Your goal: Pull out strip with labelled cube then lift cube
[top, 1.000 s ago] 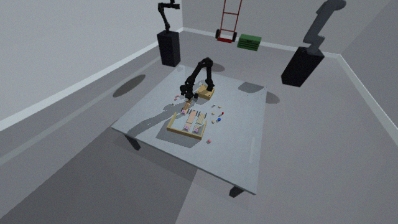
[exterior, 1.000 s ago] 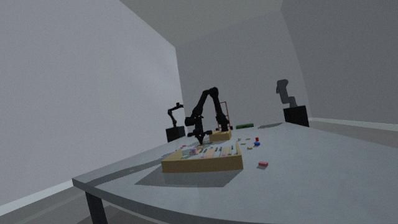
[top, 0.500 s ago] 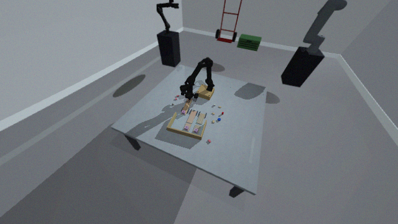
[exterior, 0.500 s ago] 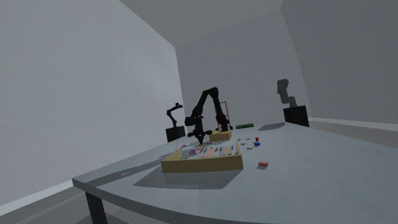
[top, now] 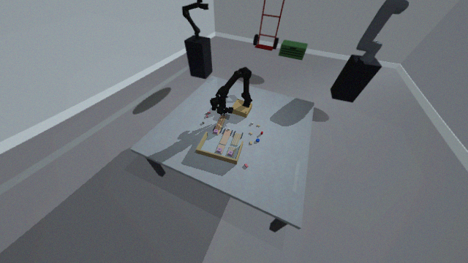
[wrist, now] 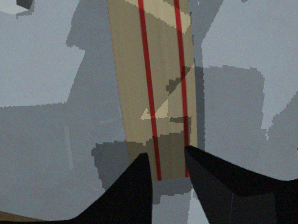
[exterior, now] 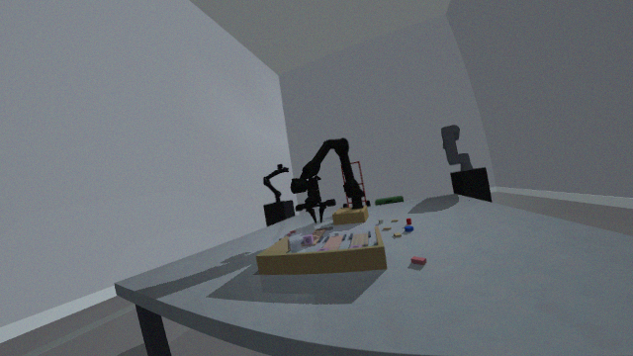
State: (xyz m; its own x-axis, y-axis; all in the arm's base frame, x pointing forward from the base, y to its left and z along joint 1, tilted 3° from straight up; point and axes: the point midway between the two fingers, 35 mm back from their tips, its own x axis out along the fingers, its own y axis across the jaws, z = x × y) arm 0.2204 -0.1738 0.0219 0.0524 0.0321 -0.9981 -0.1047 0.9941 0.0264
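The strip is 80 mm ahead of my gripper tip and 40 mm below it.
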